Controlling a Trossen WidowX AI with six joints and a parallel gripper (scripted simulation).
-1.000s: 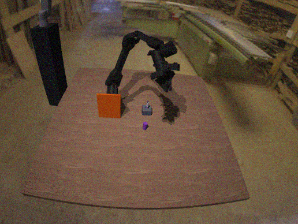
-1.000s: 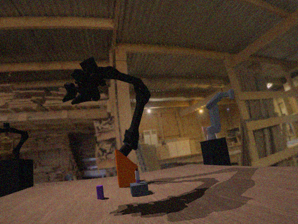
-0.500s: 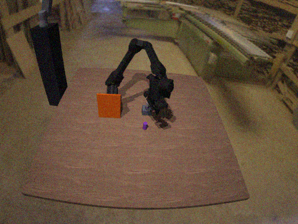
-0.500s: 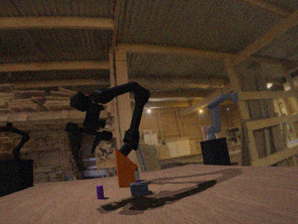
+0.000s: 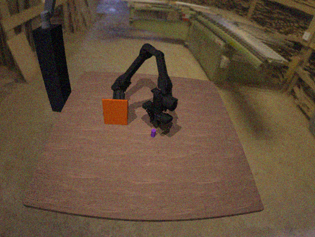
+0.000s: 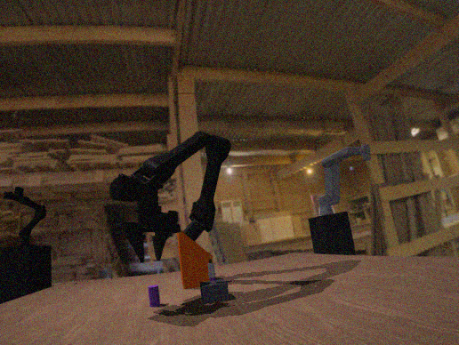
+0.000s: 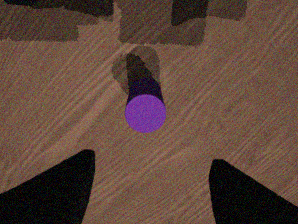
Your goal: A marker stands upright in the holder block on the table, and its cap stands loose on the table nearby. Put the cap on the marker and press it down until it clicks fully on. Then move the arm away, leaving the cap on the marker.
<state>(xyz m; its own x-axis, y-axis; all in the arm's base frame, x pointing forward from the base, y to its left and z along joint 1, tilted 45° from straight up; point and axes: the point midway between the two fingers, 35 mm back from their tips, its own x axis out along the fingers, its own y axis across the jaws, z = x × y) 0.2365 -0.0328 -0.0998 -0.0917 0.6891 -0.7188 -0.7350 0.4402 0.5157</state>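
The purple cap lies 90 mm below my gripper tip. Also, from my gripper tip: holder block: 160 mm to the left, 90 mm below.
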